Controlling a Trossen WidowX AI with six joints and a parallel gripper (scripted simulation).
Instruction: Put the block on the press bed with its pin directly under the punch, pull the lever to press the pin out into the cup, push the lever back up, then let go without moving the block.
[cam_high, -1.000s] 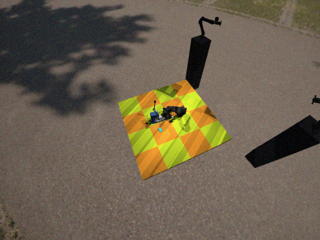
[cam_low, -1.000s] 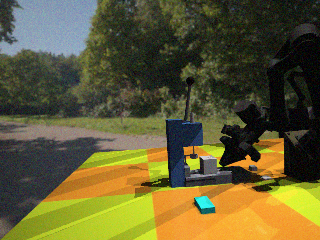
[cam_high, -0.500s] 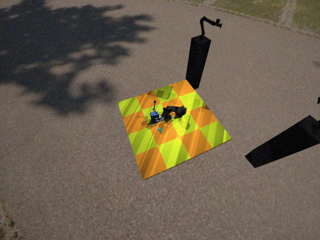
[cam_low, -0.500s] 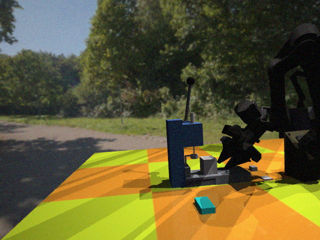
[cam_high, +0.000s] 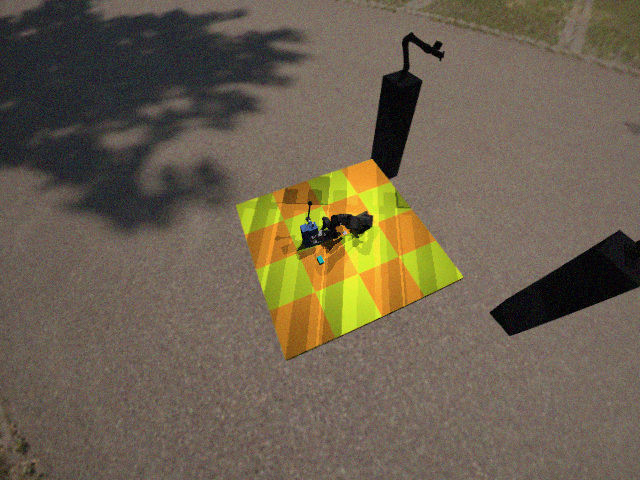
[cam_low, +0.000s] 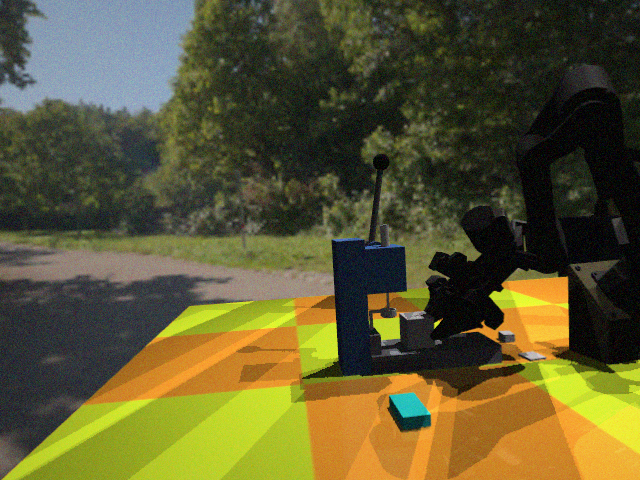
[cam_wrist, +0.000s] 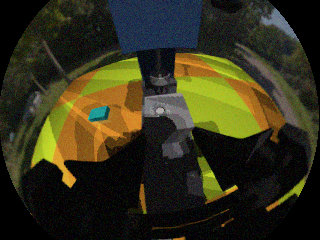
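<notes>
Now: the lever 5 cm ahead of my gripper tip, 7 cm to the right of it and 22 cm above it. Also, from my gripper tip: cyan block 10 cm ahead, 16 cm to the left, 4 cm below; thin punch 6 cm ahead, 10 cm above; flat grey plate 17 cm behind, 5 cm to the left, 5 cm below.
</notes>
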